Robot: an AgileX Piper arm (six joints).
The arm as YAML. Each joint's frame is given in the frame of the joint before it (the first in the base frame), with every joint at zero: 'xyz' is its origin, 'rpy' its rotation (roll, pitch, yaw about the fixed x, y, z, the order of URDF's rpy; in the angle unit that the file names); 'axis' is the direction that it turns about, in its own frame. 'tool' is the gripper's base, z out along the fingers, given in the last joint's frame.
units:
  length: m
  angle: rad
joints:
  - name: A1
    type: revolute
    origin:
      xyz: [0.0, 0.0, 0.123]
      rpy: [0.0, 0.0, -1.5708]
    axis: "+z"
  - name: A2
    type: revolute
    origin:
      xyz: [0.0, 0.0, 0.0]
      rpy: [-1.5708, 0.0, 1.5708]
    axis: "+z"
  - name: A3
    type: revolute
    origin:
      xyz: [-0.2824, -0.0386, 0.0]
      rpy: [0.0, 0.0, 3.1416]
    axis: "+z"
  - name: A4
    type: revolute
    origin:
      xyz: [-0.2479, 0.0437, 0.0]
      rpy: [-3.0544, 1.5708, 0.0]
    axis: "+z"
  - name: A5
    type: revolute
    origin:
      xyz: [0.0, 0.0, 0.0]
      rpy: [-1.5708, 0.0, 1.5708]
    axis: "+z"
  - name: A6
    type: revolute
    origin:
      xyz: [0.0, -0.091, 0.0]
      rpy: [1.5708, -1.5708, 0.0]
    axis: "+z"
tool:
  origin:
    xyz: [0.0, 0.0, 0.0]
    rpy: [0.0, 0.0, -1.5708]
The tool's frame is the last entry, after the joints.
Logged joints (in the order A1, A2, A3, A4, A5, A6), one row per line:
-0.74 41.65 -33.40 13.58 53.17 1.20
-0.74 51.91 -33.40 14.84 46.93 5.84
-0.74 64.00 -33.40 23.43 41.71 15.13
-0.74 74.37 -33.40 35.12 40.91 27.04
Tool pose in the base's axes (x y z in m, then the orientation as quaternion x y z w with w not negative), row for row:
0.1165 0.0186 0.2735 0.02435 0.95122 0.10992 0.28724
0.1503 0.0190 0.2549 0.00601 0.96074 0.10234 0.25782
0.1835 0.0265 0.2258 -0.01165 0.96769 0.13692 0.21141
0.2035 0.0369 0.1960 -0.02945 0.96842 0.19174 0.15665
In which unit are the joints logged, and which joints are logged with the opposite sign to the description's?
The joints are logged in degrees. Opposite sign: A1, A6.
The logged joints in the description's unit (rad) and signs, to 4 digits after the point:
0.0129 0.7269 -0.5829 0.2370 0.9280 -0.0209
0.0129 0.9060 -0.5829 0.2590 0.8191 -0.1019
0.0129 1.1170 -0.5829 0.4089 0.7280 -0.2641
0.0129 1.2980 -0.5829 0.6130 0.7140 -0.4719

